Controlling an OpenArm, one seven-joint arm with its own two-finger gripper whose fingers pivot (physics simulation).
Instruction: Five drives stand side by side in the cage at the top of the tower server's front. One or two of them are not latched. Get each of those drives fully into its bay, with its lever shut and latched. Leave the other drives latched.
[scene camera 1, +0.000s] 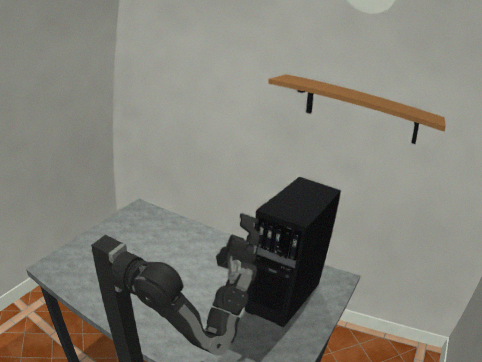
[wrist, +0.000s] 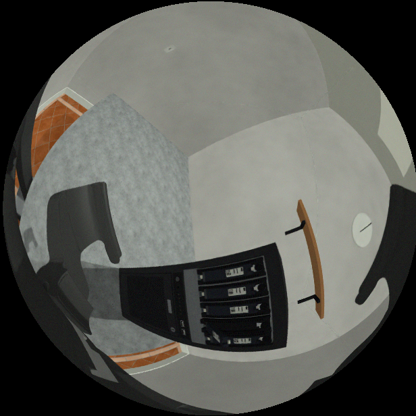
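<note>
The black tower server (scene camera 1: 312, 202) (wrist: 281, 300) stands upright on the table. In the wrist view its front appears turned sideways, with the five drives as rows. The first drive (wrist: 235, 272), second drive (wrist: 237, 291), third drive (wrist: 238, 309) and fifth drive (wrist: 242, 341) show labelled levers lying along their fronts. The fourth drive's lever (wrist: 215, 335) is swung outward, and its bay looks dark; how far in this drive sits is unclear. My gripper (scene camera 1: 254, 249) (wrist: 223, 244) is open and empty, in front of the server's cage and apart from it. Its lower finger is partly hidden in the scene view.
The grey table (scene camera 1: 165, 240) (wrist: 150, 175) carries the server near its right side. My arm (scene camera 1: 157, 285) reaches over the table from a dark post (scene camera 1: 111, 290). A wooden shelf (scene camera 1: 357, 100) (wrist: 314, 260) is on the wall above and behind the server.
</note>
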